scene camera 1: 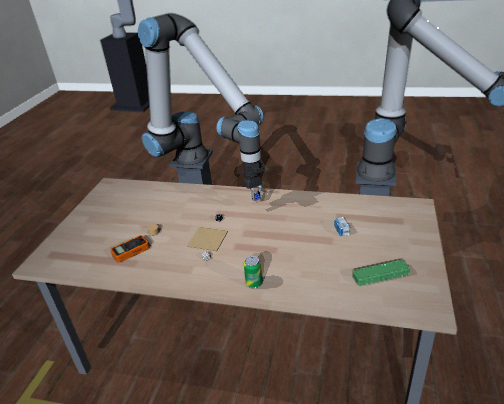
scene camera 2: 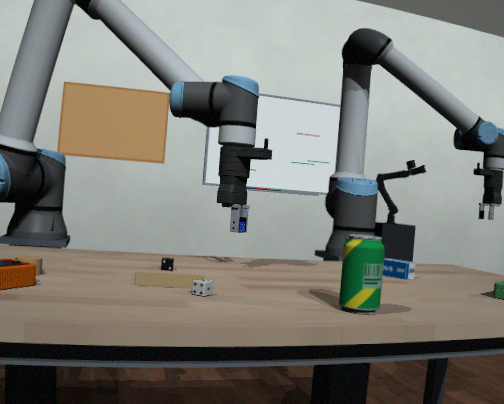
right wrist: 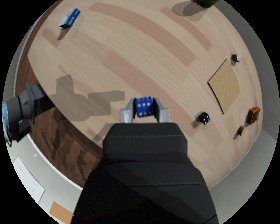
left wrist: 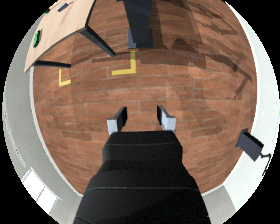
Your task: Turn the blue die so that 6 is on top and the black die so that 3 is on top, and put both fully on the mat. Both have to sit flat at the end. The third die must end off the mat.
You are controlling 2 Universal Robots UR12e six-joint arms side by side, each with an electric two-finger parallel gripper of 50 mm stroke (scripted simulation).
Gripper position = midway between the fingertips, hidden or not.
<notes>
In view: the left gripper (left wrist: 142, 112), the right gripper (scene camera 2: 238, 231) and a tan mat (scene camera 2: 147, 279).
The tan mat shows as well in the right wrist view (right wrist: 224, 84). The right gripper also shows in the right wrist view (right wrist: 144, 104). The left wrist view misses the tan mat: it is out of frame.
</notes>
